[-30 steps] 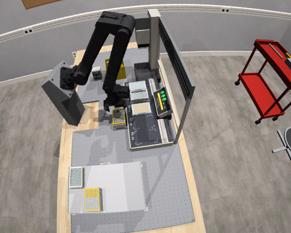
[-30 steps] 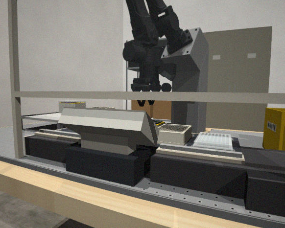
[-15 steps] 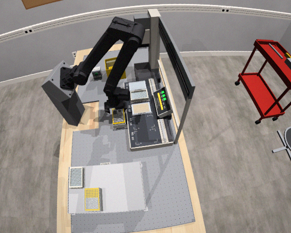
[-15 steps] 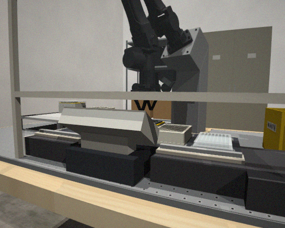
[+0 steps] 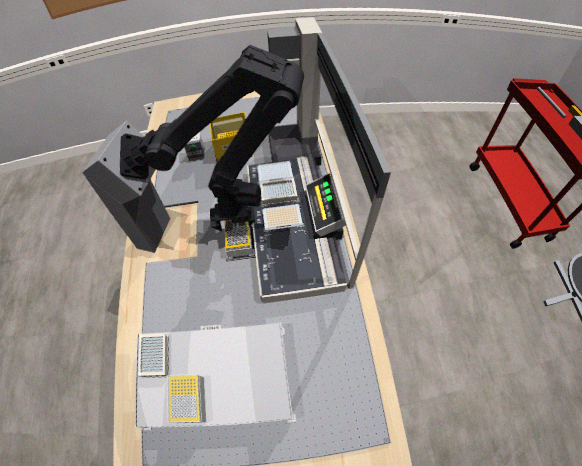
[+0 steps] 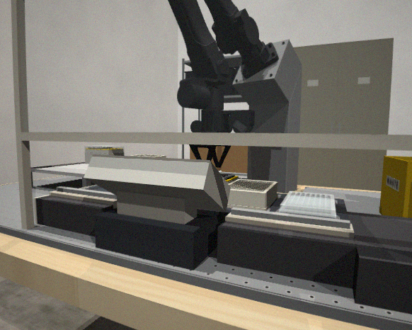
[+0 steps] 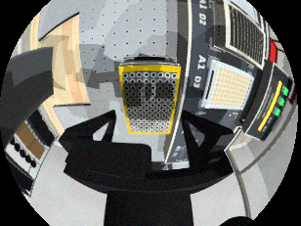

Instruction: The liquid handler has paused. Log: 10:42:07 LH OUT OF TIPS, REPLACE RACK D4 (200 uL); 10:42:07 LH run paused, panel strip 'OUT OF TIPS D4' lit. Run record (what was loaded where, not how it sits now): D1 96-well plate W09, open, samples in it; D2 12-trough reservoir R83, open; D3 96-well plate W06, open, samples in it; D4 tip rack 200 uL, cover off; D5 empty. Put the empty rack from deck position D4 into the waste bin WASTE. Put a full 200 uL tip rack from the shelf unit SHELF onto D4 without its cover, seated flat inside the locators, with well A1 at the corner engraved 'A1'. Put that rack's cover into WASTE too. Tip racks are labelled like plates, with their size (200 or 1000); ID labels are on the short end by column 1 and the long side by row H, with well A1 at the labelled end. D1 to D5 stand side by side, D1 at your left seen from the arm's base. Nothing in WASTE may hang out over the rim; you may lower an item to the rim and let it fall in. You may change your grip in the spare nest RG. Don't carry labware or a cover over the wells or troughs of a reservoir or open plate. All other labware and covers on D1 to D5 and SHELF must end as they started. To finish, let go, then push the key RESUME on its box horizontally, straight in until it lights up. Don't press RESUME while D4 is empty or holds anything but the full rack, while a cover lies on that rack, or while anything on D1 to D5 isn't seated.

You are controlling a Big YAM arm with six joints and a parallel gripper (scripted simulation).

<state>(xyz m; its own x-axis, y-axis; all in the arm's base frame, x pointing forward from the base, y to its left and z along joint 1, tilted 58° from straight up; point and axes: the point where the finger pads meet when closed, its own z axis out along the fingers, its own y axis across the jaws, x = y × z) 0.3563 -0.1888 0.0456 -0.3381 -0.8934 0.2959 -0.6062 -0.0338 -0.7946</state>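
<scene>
Right now my hand is 90 mm above the black spare nest. Round my hand: reservoir (210 mm ahead, 50 mm to the left, 30 mm below); then tan plate (160 mm ahead, 40 mm to the right, 40 mm below); then clear plate (260 mm ahead, 140 mm to the left, 40 mm below).
</scene>
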